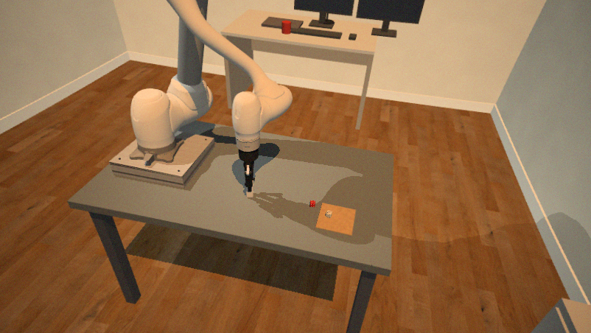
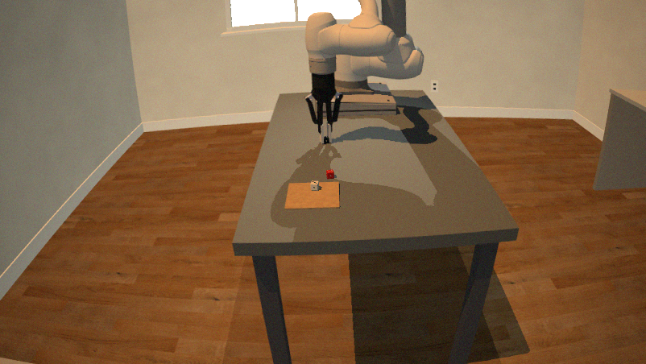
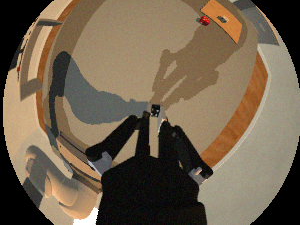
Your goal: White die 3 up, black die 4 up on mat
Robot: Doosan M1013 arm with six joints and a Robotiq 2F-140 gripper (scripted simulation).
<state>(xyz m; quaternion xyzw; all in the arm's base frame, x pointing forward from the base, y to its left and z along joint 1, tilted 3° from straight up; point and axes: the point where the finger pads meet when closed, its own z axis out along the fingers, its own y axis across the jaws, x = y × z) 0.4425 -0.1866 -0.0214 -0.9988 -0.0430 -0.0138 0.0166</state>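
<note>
Right now my hand is 30 mm above the black die. From my hand the other things lie so: white die (330 mm ahead, 90 mm to the right, 20 mm below); orange mat (360 mm ahead, 100 mm to the right, 40 mm below); red die (260 mm ahead, 30 mm to the right, 30 mm below).
</note>
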